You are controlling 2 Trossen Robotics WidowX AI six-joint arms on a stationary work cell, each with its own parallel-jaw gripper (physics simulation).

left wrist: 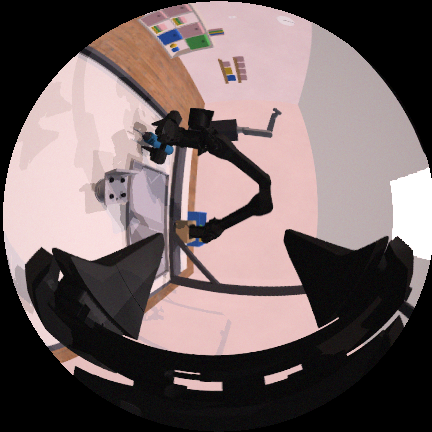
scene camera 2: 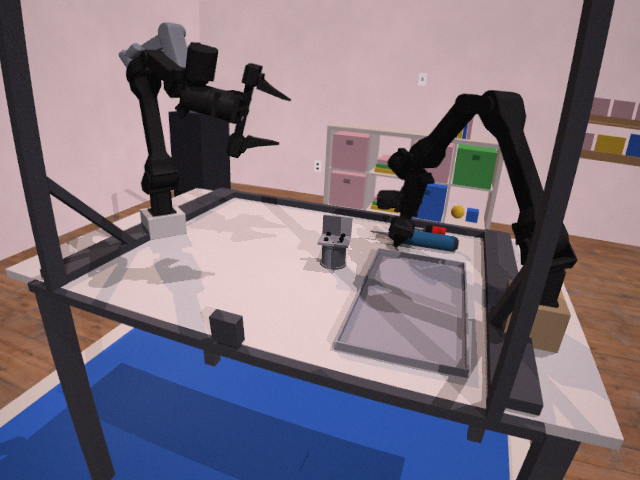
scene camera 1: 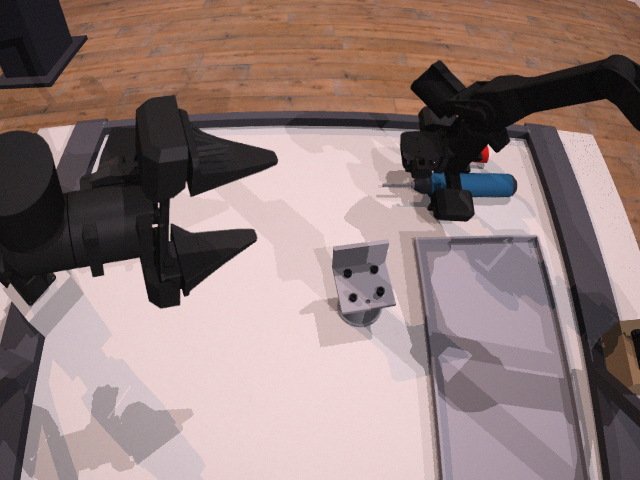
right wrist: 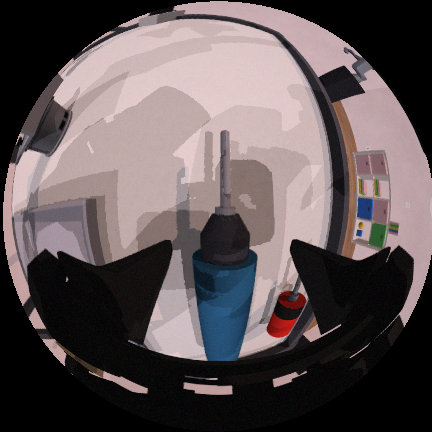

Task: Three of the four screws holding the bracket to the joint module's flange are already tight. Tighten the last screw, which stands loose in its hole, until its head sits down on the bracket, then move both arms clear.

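Where they show: left gripper, fingertip midpoint: [left wrist: 225,237] [scene camera 2: 284,122] [scene camera 1: 265,199]; right gripper, fingertip midpoint: [left wrist: 146,134] [scene camera 2: 397,237] [scene camera 1: 426,183] [right wrist: 233,246]; left arm's base, link origin: [scene camera 2: 162,211] [scene camera 1: 33,280]; right arm's base, link origin: [left wrist: 191,230].
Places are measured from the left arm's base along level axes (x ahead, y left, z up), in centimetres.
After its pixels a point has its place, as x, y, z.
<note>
The grey bracket [scene camera 1: 363,283] {40.0, 29.3, 0.9} [scene camera 2: 337,225] {38.1, 31.3, 3.1} [left wrist: 117,188] {40.6, 29.4, 0.8} stands on the round joint module [scene camera 1: 360,317] {41.6, 26.8, -3.1} [scene camera 2: 333,256] {42.3, 27.4, -2.5}, with black screw heads at its four holes; I cannot tell which stands proud. A blue screwdriver [scene camera 1: 491,184] {47.2, 58.7, -2.0} [scene camera 2: 431,240] {46.3, 57.1, -2.9} [right wrist: 225,305] {40.4, 54.2, -1.7} lies on the table, its bit toward the left in scene camera 1. My right gripper [scene camera 1: 448,183] [right wrist: 233,246] {37.4, 53.6, -4.5} is open, low over the screwdriver, with a finger on either side of it and a gap to each in the right wrist view. My left gripper [scene camera 1: 266,196] {35.8, 17.6, 27.3} [scene camera 2: 283,121] {35.8, 17.6, 27.3} is open and empty, high above the table's left part.
A red screwdriver [scene camera 1: 483,154] {43.1, 65.2, -2.9} [scene camera 2: 438,230] {42.4, 64.7, -2.8} [right wrist: 286,315] {40.3, 63.3, -2.8} lies close behind the blue one. A shallow grey tray [scene camera 1: 475,239] {49.2, 48.7, -4.5} [scene camera 2: 403,359] {75.8, 16.7, -4.7} lies right of the bracket, in front of the blue screwdriver. A raised dark frame [scene camera 1: 310,119] {13.6, 54.1, -4.0} edges the table.
</note>
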